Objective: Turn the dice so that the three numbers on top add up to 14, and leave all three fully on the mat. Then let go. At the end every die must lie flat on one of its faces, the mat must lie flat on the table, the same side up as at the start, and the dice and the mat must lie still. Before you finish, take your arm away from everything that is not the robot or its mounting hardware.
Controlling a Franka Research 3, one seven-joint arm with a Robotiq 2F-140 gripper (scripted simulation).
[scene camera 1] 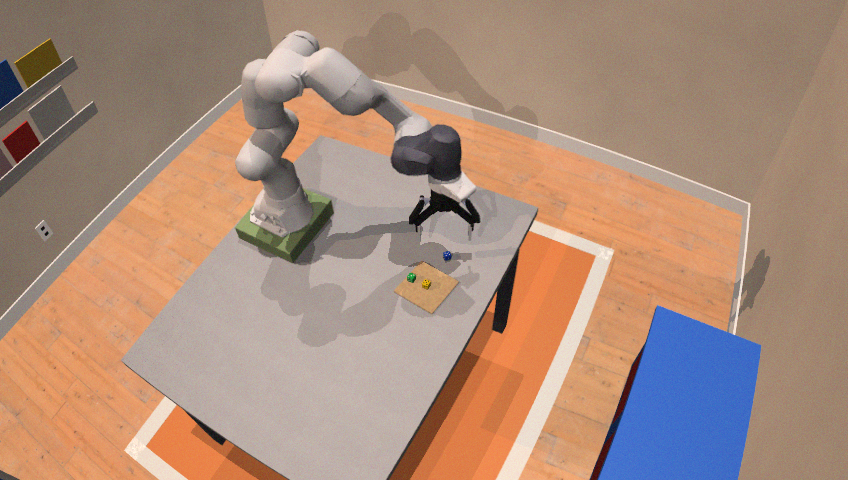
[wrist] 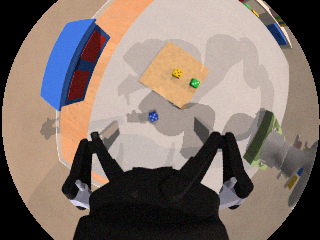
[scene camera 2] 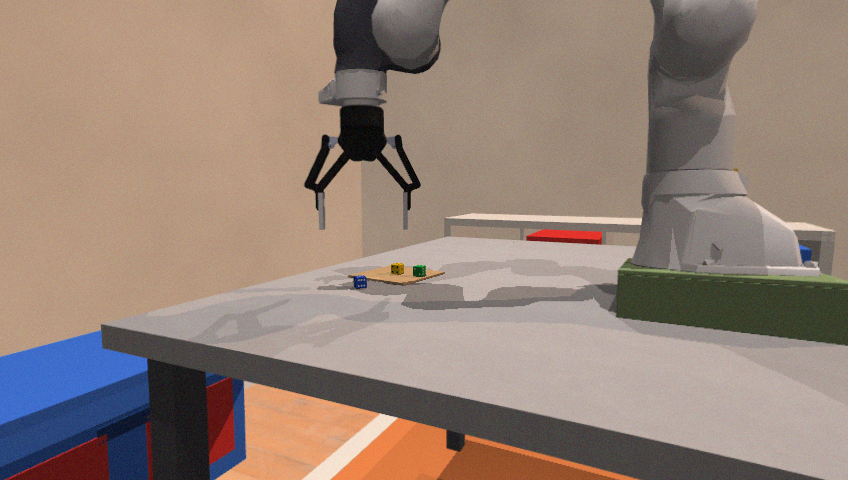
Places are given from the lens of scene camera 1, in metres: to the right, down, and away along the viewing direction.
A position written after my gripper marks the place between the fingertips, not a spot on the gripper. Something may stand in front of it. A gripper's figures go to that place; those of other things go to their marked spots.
my gripper [scene camera 1: 444, 237]: 0.06, -0.01, 1.65
tan mat [scene camera 1: 429, 300]: 0.02, 0.18, 1.62
